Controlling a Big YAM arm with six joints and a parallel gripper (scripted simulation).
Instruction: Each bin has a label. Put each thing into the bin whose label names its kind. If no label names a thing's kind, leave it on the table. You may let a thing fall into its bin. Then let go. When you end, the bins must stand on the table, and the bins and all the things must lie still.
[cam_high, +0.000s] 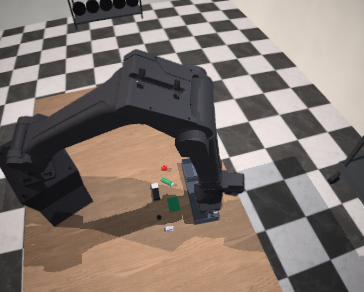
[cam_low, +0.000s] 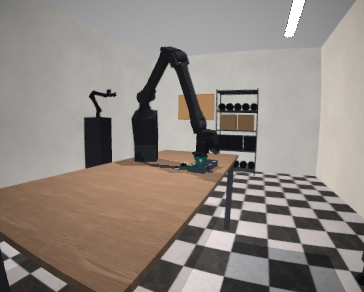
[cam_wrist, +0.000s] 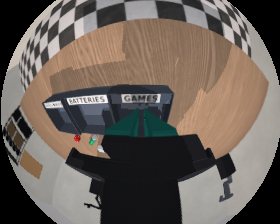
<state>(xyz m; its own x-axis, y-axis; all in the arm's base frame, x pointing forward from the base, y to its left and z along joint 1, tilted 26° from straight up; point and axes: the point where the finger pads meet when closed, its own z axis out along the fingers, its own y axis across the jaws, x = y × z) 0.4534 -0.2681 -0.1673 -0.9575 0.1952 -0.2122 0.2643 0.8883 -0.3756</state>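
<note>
Now: hand 20 mm short of the bin row, 80 mm to the right of it and 10 mm above it. From my hand the other things lie so: small white piece 140 mm behind, 10 mm to the right, 20 mm below; then small black piece 150 mm behind, 50 mm to the left, 20 mm below; then flat green square 90 mm behind, 70 mm to the left, 20 mm below.
</note>
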